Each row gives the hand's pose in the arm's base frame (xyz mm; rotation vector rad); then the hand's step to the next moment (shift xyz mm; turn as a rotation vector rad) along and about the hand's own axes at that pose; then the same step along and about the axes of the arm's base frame.
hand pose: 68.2 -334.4 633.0 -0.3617 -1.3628 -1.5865
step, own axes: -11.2 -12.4 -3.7 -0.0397 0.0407 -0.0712
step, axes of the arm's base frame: -3.3 0.7 -16.8 0.0769 -0.0395 -0.0289
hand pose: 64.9 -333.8 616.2 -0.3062 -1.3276 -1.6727
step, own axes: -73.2 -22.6 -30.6 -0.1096 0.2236 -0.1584
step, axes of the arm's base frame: 31.0 10.3 -75.8 0.2861 -0.0725 0.0041
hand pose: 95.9 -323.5 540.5 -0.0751 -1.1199 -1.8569
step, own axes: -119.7 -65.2 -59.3 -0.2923 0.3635 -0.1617
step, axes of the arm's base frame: 41.9 48.2 -134.2 0.4928 0.0286 0.0085
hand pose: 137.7 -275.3 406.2 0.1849 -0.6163 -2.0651
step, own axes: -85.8 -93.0 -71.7 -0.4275 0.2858 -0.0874
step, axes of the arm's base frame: 2.8 86.1 -117.2 0.4811 0.2006 0.0194
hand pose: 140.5 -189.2 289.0 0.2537 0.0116 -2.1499
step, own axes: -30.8 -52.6 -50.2 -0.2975 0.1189 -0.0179
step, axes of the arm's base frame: -17.9 60.0 -48.1 0.2613 0.1799 0.0484
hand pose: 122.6 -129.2 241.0 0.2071 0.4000 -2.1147
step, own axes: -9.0 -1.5 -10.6 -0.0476 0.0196 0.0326
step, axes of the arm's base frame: 3.5 11.6 -6.9 0.0426 0.0157 0.0407
